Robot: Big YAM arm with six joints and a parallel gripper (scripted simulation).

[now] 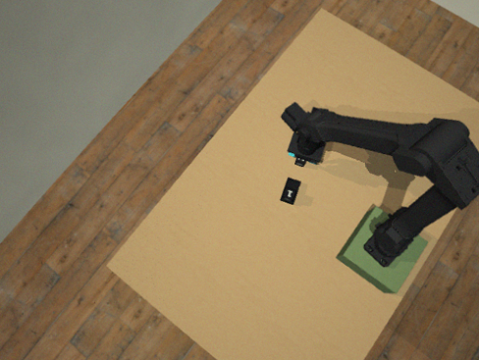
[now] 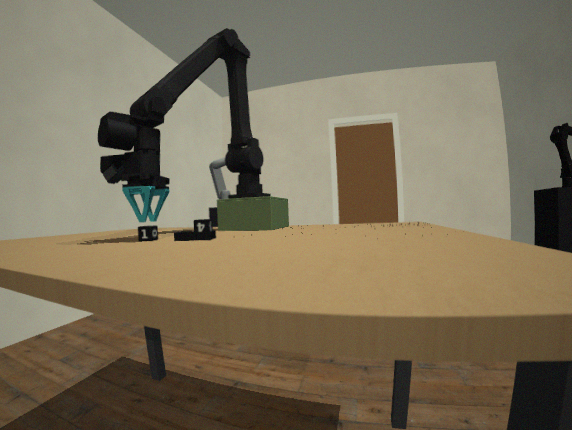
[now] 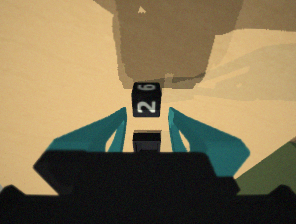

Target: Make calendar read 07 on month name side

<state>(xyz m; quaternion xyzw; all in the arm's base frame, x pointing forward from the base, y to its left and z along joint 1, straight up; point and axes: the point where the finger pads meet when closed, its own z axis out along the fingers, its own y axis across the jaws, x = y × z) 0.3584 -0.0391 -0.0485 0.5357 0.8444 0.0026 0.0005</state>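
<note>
My hand is 30 mm above the digit cube. From my hand the other things lie so: black calendar tray (100 mm to the left, 50 mm behind, 40 mm below).
</note>
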